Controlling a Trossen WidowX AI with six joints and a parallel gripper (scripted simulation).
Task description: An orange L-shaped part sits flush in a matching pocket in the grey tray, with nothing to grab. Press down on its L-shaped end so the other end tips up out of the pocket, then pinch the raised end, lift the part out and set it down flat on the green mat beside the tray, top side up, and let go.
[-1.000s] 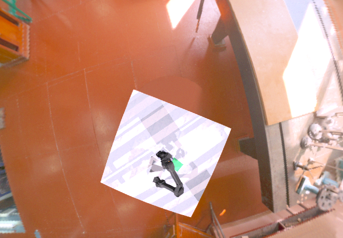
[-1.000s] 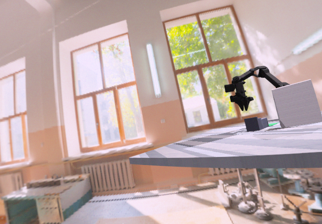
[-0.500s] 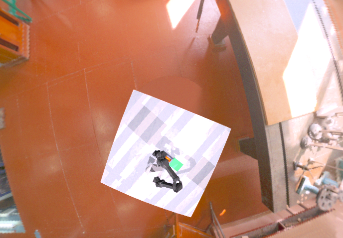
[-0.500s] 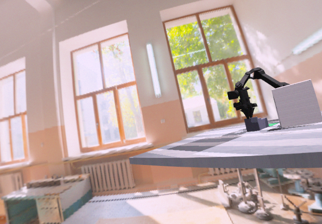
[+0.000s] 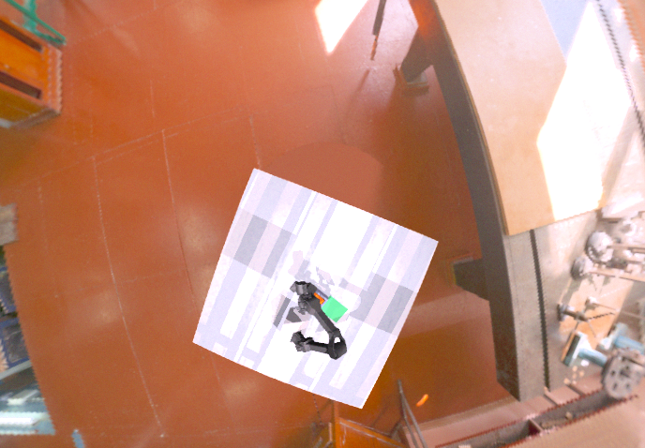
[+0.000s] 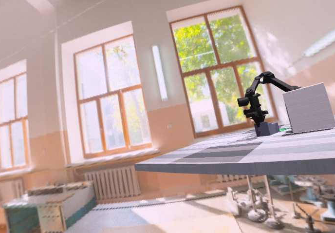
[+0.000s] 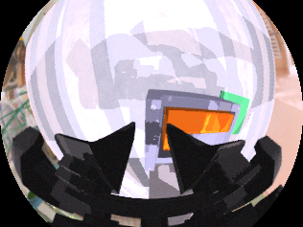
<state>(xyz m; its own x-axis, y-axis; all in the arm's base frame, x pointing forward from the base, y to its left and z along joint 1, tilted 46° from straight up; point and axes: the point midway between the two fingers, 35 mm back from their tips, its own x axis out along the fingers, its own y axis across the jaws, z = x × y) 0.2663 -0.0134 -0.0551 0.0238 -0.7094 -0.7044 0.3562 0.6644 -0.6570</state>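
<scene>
Right now my gripper tip is 3 cm past the orange L-shaped part, 5 cm to the left of it and 1 cm above it. The rest, counted from my gripper tip: green mat 9 cm behind, 21 cm to the right, 8 cm below.
</scene>
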